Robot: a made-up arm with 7 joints. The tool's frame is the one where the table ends. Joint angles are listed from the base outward.
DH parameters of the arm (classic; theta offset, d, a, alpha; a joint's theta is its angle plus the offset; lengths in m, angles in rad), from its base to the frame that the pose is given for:
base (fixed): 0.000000 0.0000 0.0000 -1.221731
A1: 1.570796 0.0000 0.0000 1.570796
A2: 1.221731 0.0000 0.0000 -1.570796
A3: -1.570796 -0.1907 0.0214 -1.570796
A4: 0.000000 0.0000 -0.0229 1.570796
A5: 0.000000 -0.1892 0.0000 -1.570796
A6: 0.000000 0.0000 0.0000 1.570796
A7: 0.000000 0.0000 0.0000 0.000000
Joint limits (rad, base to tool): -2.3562..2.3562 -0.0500..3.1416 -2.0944..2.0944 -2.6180..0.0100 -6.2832..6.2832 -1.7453..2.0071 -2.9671..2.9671
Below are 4 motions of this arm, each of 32 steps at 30 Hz.
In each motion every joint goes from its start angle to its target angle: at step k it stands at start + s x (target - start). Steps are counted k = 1, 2, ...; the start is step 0. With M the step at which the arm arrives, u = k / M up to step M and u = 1 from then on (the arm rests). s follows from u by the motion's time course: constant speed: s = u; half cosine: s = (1 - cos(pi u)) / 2; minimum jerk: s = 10 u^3 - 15 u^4 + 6 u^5.
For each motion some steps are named. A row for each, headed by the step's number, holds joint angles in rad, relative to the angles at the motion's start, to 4 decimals.
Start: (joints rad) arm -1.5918 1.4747 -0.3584 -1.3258 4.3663 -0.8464 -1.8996
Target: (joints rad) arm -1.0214 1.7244 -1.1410 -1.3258 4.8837 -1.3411 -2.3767
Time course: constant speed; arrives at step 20
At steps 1, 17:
1: 0.0285 0.0125 -0.0391 0.0000 0.0259 -0.0247 -0.0239
17: 0.4848 0.2122 -0.6652 0.0000 0.4398 -0.4205 -0.4055

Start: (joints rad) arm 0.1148 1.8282 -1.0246 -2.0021 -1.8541 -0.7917 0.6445
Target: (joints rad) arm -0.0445 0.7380 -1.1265 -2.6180 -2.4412 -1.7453 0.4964
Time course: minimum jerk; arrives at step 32
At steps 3, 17, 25, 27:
3: -0.0011 -0.0078 -0.0007 -0.0044 -0.0042 -0.0068 -0.0011
17: -0.0890 -0.6088 -0.0569 -0.3439 -0.3279 -0.5325 -0.0827
25: -0.1476 -1.0103 -0.0944 -0.5707 -0.5440 -0.8837 -0.1372
27: -0.1546 -1.0578 -0.0989 -0.5976 -0.5696 -0.9252 -0.1437

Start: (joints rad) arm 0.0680 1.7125 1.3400 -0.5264 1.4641 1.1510 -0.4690
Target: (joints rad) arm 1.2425 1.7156 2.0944 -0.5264 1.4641 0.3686 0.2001
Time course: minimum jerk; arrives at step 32
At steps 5, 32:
5: 0.0350 0.0001 0.0225 0.0000 0.0000 -0.0233 0.0199
32: 1.1745 0.0031 0.7544 0.0000 0.0000 -0.7824 0.6691

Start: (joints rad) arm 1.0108 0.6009 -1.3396 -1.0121 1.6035 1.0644 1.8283
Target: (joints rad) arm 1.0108 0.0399 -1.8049 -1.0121 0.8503 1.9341 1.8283
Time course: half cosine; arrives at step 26
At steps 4, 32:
4: 0.0000 -0.0321 -0.0266 0.0000 -0.0431 0.0498 0.0000
32: 0.0000 -0.5610 -0.4653 0.0000 -0.7532 0.8697 0.0000

